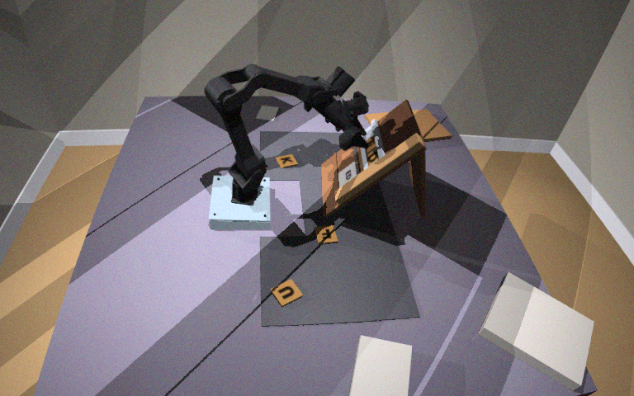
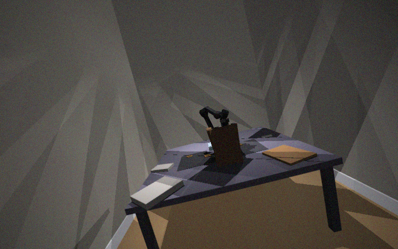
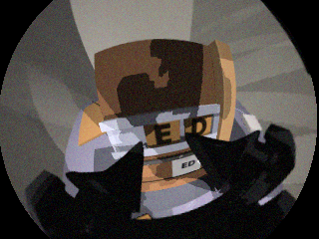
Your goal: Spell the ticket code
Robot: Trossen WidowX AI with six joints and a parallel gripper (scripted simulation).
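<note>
The white ticket is 4 cm behind my gripper tip, 6 cm to the right of it and 9 cm below it. From my gripper tip the other things lie so: white card (34 cm behind, 38 cm to the left, 17 cm below); flat wooden slab (22 cm ahead, 38 cm to the left, 17 cm below); dark grey mat (13 cm behind, 11 cm to the right, 17 cm below).
</note>
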